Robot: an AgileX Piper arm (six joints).
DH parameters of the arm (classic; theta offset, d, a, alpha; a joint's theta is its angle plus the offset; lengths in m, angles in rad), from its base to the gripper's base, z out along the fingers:
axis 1: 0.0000 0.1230 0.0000 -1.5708
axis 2: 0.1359 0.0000 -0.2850 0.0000
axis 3: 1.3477 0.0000 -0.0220 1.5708
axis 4: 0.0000 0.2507 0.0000 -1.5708
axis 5: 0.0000 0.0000 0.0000 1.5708
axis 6: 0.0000 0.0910 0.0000 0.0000
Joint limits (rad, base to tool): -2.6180..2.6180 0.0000..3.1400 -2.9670..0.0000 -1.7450..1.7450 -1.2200..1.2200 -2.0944..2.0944
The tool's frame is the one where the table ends.
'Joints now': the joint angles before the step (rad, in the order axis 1, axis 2, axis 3, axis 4, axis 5, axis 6). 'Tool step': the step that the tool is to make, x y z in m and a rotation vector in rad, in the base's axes. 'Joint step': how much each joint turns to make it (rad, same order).
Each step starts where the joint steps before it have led.
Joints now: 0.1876, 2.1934, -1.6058, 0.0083, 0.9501, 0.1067
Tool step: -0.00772, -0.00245, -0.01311, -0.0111, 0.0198, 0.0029
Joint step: -0.0008, 0.0000, 0.0567, -0.0083, -0.0352, 0.0004
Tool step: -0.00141, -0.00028, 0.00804, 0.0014, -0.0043, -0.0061
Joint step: 0.0000, -0.0190, 0.0000, 0.0000, 0.0146, 0.0061
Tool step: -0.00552, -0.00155, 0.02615, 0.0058, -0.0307, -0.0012
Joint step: -0.0012, -0.0671, 0.0087, 0.0000, 0.0272, 0.0000
